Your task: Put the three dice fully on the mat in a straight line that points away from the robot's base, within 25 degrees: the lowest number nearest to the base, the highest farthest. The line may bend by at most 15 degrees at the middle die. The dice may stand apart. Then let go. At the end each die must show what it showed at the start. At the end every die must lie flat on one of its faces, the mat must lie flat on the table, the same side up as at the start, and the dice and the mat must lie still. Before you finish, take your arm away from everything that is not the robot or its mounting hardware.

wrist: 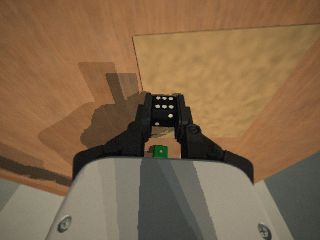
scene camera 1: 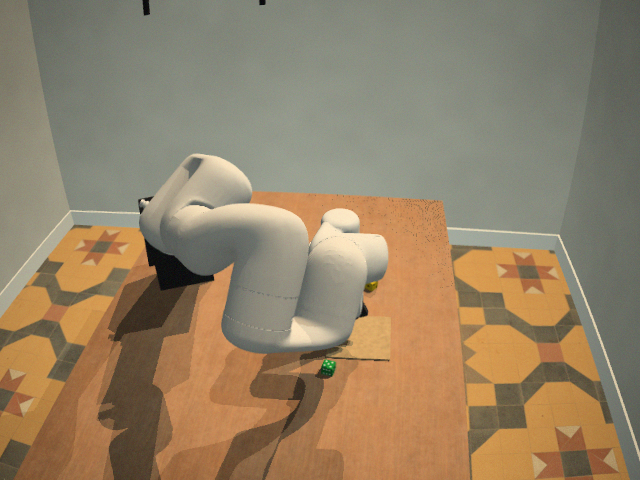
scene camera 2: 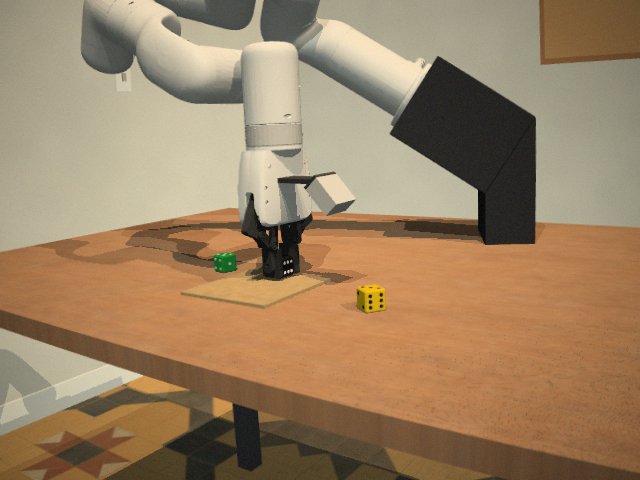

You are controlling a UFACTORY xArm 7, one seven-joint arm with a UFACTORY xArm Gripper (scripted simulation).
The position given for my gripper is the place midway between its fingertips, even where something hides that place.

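Observation:
A tan mat (scene camera 2: 251, 288) is visible, also in the wrist view (wrist: 227, 76) and in scene camera 1 (scene camera 1: 371, 337). A black die (wrist: 164, 108) is visible, as is a yellow die (scene camera 2: 371, 298); in the wrist view the yellow die is out of frame. My gripper (scene camera 2: 281, 274) appears in the wrist view (wrist: 163, 104) as well.

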